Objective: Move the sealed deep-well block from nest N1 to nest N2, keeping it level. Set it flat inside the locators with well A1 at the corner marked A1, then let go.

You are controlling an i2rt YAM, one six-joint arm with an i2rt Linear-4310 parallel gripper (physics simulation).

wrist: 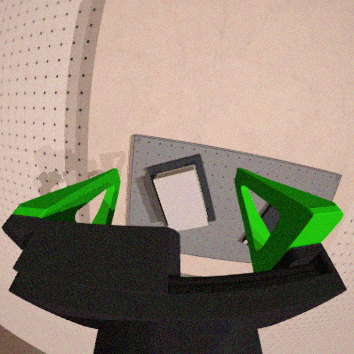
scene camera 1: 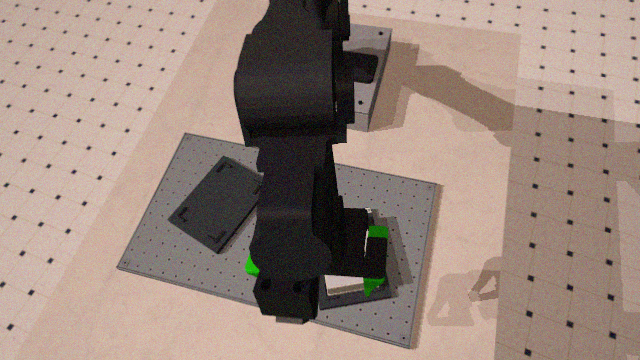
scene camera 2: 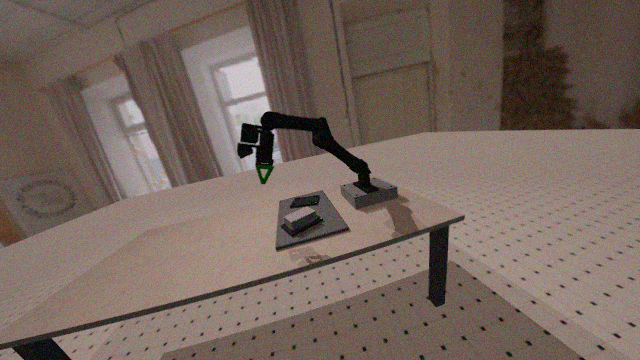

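Where they show: gripper, fingertip midpoint: [wrist: 176, 174] [scene camera 1: 325, 288] [scene camera 2: 263, 182]; arm's base, origin of the base link: [scene camera 2: 364, 187].
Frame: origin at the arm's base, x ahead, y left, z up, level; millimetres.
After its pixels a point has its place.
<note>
The sealed deep-well block [scene camera 1: 345, 284] {x 441, y 147, z 5 mm} [scene camera 2: 299, 218] {x 385, y 179, z 4 mm} [wrist: 182, 197] {x 395, y 132, z 5 mm}, white-topped, sits in dark nest N1 [scene camera 1: 352, 302] {x 456, y 162, z -38 mm} [wrist: 204, 187] {x 409, y 88, z -37 mm}. Scene camera 1 shows part of it beyond the arm. Dark nest N2 [scene camera 1: 215, 202] {x 343, y -130, z -37 mm} [scene camera 2: 305, 201] {x 337, y -103, z -37 mm} holds no block; its corner locators show in scene camera 1. A small white mark [wrist: 245, 241] {x 283, y -48, z -37 mm} lies by N2 in the wrist view, too small to read. My gripper [scene camera 2: 263, 181] {x 496, y 140, z 184 mm} [wrist: 176, 174] {x 496, y 140, z 184 mm} is open, its green fingers wide apart. It hangs high above the board, with the block between and below the fingers in the wrist view, touching nothing.
Both nests are on a grey perforated board [scene camera 1: 400, 200] {x 251, y 203, z -49 mm} [scene camera 2: 330, 215] {x 241, y 124, z -49 mm} [wrist: 220, 170] {x 450, y 60, z -49 mm} on the beige table [scene camera 2: 200, 260] {x 820, y 195, z -62 mm}. The arm's grey base [scene camera 1: 361, 119] {x 107, y 96, z -21 mm} [scene camera 2: 370, 200] {x 25, y 109, z -34 mm} stands behind the board. In scene camera 1 the arm covers the middle of the board.
</note>
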